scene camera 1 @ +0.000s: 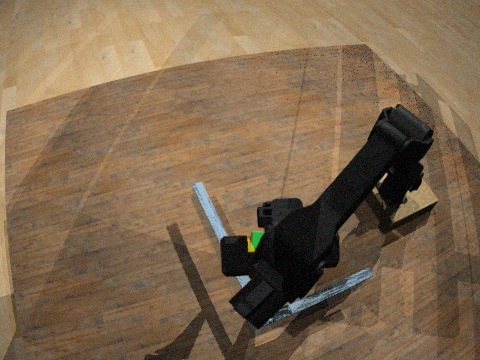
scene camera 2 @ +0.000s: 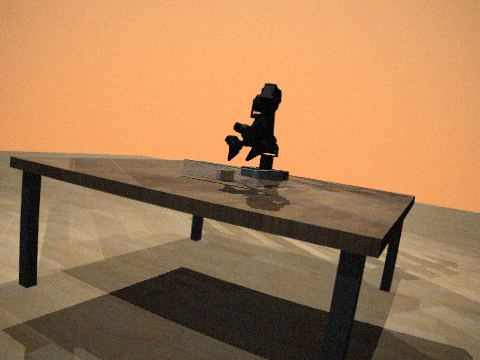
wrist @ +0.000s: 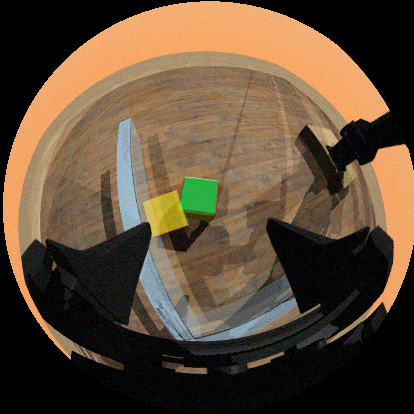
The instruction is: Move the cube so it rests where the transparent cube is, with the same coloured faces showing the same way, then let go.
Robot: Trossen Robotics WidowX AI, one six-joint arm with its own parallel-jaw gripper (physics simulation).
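Places are measured from the arm's base along level axes (x ahead, y left, z up), in millimetres.
Pixels of known places: gripper, fingertip midpoint: (scene camera 2: 237,160) (wrist: 209,226); arm's base, origin of the base link: (scene camera 1: 391,193) (scene camera 2: 265,169) (wrist: 336,158).
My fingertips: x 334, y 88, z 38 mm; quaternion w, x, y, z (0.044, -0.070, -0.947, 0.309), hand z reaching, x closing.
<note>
For each thing: its middle in the pictures, then the offset to it from my fingertips. "*": a spot on its surface instead. Level surfaces: height alone.
- solid cube, body centre: (wrist: 198,199) (scene camera 1: 260,245) 0 mm ahead, 39 mm right, 60 mm down
- transparent cube, body centre: (wrist: 167,216) 40 mm ahead, 26 mm right, 60 mm down
- light blue L-shaped bar, surface spot: (wrist: 124,165) (scene camera 1: 216,222) * 78 mm ahead, 83 mm right, 20 mm down
- table, its level: 79 mm down
The solid cube (scene camera 1: 258,239) (wrist: 200,195) shows a green top; the wrist view also shows a dark yellow side toward the gripper and a thin red edge at right. The transparent cube (wrist: 165,214) has a yellow top and stands right beside it, to the left and slightly nearer the gripper, turned at a different angle. In scene camera 2 a small yellowish cube shape shows, but I cannot tell the two apart. My gripper (scene camera 2: 239,159) (wrist: 209,226) is open and empty, above the table with its fingers spread. In scene camera 1 the arm hides much of the gripper and cubes.
A light blue L-shaped bar (scene camera 1: 209,210) (wrist: 124,165) lies on the table (scene camera 1: 100,200) (scene camera 2: 150,185). One leg runs close past the transparent cube's left side; the other (scene camera 1: 335,295) runs along the near side. The arm's wooden base block (scene camera 1: 420,202) is at the right.
</note>
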